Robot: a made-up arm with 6 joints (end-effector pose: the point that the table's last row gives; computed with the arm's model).
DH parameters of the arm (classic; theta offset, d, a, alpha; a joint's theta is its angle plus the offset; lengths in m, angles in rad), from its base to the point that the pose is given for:
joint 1: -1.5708 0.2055 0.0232 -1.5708
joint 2: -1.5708 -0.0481 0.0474 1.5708
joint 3: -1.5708 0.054 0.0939 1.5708
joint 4: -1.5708 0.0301 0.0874 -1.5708
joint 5: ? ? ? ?
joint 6: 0.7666 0 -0.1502 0
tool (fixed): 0.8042 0.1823 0 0
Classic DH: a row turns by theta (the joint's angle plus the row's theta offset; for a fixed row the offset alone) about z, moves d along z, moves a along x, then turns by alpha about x.
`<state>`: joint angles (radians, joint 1 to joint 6).
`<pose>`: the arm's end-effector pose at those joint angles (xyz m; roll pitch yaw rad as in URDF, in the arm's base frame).
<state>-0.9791 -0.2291 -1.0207 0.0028 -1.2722 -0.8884</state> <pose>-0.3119 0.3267 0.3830 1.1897 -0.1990 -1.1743</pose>
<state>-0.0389 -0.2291 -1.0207 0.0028 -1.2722 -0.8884</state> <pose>-0.4478 -0.0593 0.3830 1.1897 -0.1990 -0.2341</pose>
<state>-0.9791 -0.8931 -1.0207 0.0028 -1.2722 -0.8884</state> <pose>-0.2117 0.3940 0.3783 0.5102 -0.2763 -1.0081</pose>
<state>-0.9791 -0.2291 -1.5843 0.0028 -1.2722 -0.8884</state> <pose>-0.3547 0.2969 0.1594 1.2812 -0.7416 -1.0861</pose>
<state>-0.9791 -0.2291 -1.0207 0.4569 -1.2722 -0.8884</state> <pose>-0.3222 0.3592 0.3260 1.5763 -0.1186 -1.4704</pose>
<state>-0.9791 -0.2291 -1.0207 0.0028 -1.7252 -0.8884</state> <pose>-0.4327 0.1750 0.3886 1.4256 -0.1069 -0.8321</pose>
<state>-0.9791 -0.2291 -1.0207 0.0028 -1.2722 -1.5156</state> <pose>-0.2694 0.2640 0.4364 1.1668 0.3833 -1.4119</pose>
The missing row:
joint 5: 0 0.0349 -0.2424 -1.5708
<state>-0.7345 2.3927 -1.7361 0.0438 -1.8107 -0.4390</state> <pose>-0.0136 0.4512 0.1433 -2.6496 0.7269 -1.9532</pose>
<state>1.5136 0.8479 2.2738 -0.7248 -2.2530 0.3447</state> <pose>0.2257 -0.0276 -0.1157 -2.0195 0.1919 -2.8378</pose>
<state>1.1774 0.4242 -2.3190 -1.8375 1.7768 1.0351</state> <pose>0.2780 0.1161 0.2997 2.8272 -0.8743 1.5687</pose>
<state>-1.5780 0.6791 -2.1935 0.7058 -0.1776 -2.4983</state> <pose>0.0311 0.2321 0.2246 -2.3667 0.5647 -0.9127</pose>
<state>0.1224 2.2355 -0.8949 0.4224 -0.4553 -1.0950</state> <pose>-0.2467 -0.3671 0.2294 -2.3875 0.6607 1.2175</pose>
